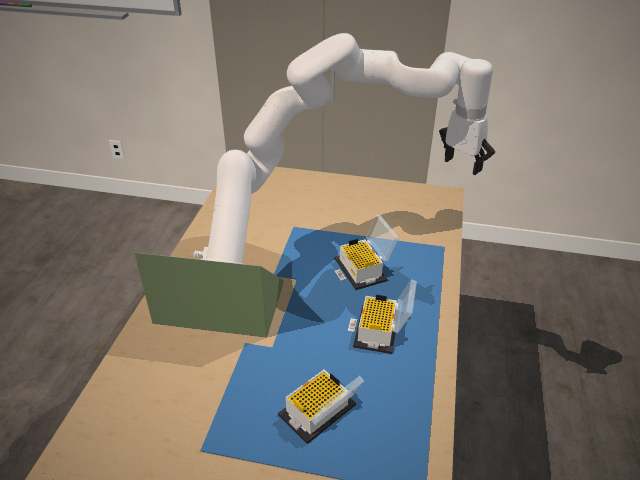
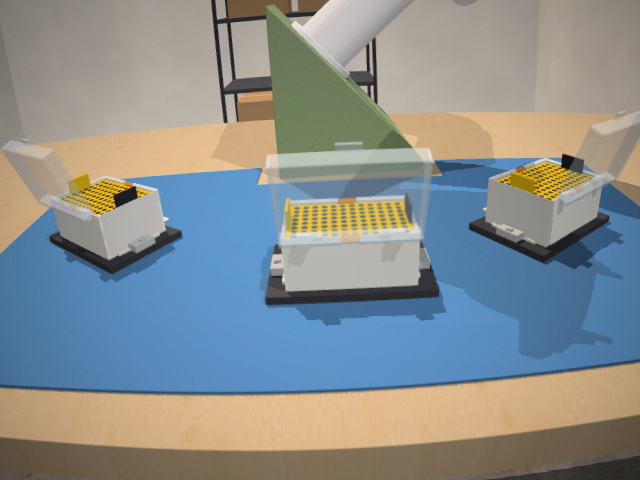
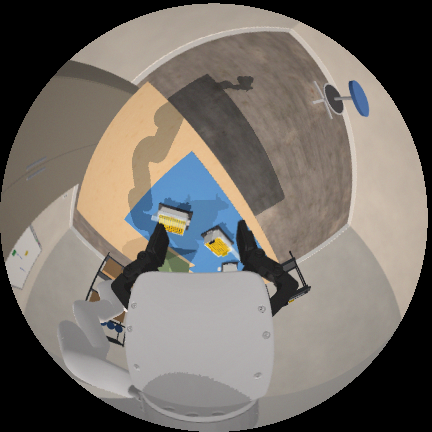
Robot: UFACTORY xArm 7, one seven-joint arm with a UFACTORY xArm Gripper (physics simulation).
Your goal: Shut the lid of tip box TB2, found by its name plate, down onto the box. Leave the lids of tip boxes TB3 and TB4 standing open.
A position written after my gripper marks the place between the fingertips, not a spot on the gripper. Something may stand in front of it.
Observation:
In view: my gripper (image 1: 462, 166), a box (image 1: 378, 312), a tip box (image 2: 545, 179) and a blue mat (image 2: 191, 318).
My gripper is seen too in image 3 (image 3: 200, 230). The blue mat is seen too in image 1 (image 1: 390, 424) and in image 3 (image 3: 188, 185).

